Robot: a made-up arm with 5 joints.
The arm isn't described. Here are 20 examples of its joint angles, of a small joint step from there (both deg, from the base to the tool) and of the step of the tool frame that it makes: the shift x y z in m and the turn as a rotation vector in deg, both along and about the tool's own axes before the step.
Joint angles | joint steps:
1: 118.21 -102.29 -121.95 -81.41 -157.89 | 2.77 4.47 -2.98 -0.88 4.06
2: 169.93 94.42 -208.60 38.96 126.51 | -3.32 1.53 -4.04 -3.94 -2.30
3: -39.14 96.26 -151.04 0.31 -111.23 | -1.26 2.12 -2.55 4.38 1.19
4: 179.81 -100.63 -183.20 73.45 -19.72 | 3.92 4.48 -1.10 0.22 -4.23
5: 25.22 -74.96 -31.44 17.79 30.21 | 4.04 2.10 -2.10 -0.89 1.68
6: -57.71 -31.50 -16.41 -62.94 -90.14 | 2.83 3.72 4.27 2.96 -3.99
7: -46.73 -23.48 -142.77 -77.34 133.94 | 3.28 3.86 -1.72 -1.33 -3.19
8: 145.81 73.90 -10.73 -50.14 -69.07 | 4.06 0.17 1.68 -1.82 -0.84
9: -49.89 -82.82 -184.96 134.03 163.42 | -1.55 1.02 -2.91 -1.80 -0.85
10: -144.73 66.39 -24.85 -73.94 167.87 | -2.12 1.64 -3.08 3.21 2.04
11: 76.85 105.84 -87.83 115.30 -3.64 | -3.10 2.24 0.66 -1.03 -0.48
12: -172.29 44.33 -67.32 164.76 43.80 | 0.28 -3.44 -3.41 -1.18 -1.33
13: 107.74 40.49 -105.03 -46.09 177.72 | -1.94 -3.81 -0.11 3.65 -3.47
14: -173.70 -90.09 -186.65 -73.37 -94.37 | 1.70 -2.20 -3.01 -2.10 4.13
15: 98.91 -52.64 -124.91 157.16 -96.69 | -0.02 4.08 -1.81 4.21 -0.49
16: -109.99 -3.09 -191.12 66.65 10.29 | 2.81 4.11 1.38 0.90 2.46
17: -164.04 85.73 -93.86 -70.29 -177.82 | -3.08 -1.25 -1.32 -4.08 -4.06
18: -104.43 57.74 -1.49 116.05 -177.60 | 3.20 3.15 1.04 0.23 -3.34
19: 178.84 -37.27 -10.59 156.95 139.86 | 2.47 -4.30 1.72 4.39 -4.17
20: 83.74 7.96 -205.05 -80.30 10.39 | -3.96 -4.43 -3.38 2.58 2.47
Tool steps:
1: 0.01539 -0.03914 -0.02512 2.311 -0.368 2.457
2: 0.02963 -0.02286 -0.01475 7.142 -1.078 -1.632
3: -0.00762 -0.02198 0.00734 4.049 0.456 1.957
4: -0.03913 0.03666 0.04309 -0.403 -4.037 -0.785
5: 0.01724 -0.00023 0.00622 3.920 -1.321 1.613
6: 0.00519 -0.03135 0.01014 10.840 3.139 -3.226
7: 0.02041 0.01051 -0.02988 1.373 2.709 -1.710
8: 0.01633 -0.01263 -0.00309 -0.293 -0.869 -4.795
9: -0.00565 0.01564 -0.00025 2.116 -3.211 -1.957
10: 0.00648 -0.01320 0.01758 0.747 1.950 3.847
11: 0.02004 0.01563 0.00636 2.342 -1.715 -2.643
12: -0.01533 0.01194 0.01874 5.353 5.989 -1.120
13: -0.03914 -0.02095 -0.00231 1.829 -0.142 -4.158
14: -0.01851 0.01705 0.02695 -7.296 -0.479 2.433
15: -0.00342 0.02986 -0.00346 6.433 0.777 -0.470
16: -0.03400 0.00460 0.04636 0.998 -6.725 4.044
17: -0.02245 -0.03013 0.00068 3.033 -6.657 -3.612
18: 0.00019 0.01046 -0.00624 0.362 4.414 -0.152
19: -0.00642 -0.01064 0.02120 0.503 2.900 -3.324
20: 0.00447 -0.00649 0.05252 4.875 4.335 3.156
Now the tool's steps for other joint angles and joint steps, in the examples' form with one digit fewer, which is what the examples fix.
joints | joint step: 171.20 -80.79 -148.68 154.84 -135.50 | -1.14 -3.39 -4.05 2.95 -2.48
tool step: 0.0427 -0.0266 -0.0094 -2.27 -4.03 -2.22
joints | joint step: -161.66 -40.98 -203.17 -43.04 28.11 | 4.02 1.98 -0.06 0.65 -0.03
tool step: 0.0048 0.0343 -0.0173 -4.62 -0.45 -1.13
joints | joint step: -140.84 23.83 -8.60 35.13 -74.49 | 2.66 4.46 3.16 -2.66 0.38
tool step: 0.0106 0.0026 0.0168 4.20 -3.38 -1.23
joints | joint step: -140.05 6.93 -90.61 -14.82 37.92 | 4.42 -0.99 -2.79 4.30 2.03
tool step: -0.0049 -0.0347 -0.0073 3.08 -3.15 2.66
